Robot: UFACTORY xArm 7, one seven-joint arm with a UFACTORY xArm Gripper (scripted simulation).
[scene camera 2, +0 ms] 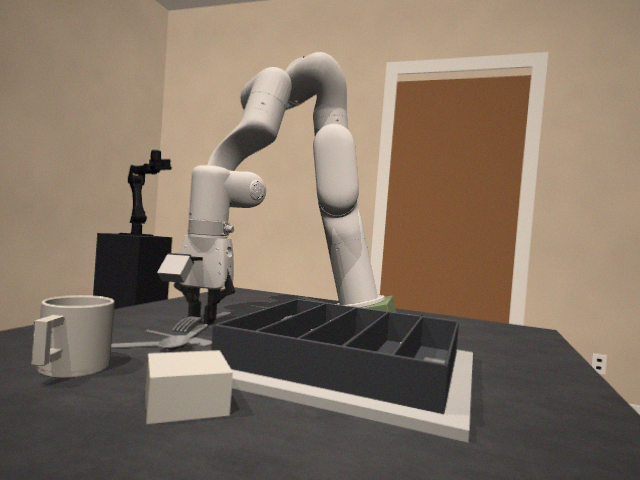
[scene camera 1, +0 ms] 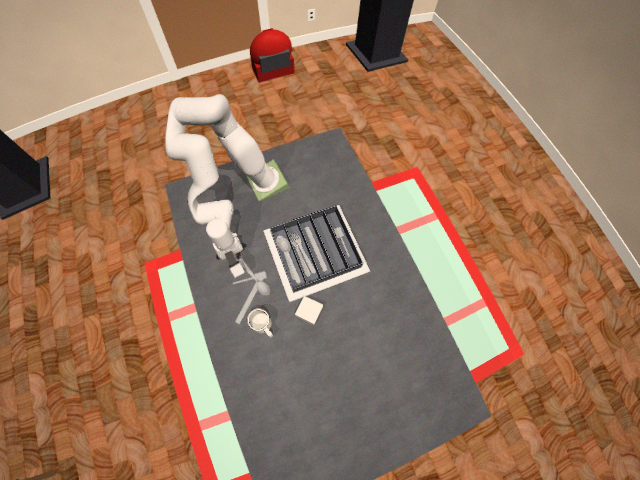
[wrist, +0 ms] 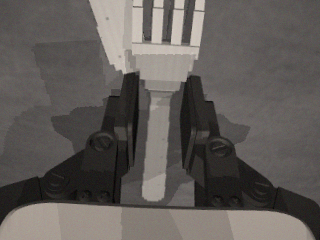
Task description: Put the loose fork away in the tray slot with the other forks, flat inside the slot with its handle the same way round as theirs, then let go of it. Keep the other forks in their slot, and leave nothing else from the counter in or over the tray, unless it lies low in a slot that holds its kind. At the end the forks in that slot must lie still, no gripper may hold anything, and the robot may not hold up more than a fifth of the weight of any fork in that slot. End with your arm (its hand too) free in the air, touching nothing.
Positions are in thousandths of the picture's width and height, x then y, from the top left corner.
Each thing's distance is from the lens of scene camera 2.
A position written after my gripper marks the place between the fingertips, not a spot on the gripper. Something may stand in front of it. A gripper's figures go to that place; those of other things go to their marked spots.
my gripper (scene camera 2: 315,674): 0.90 m
mug (scene camera 2: 126,716): 0.62 m
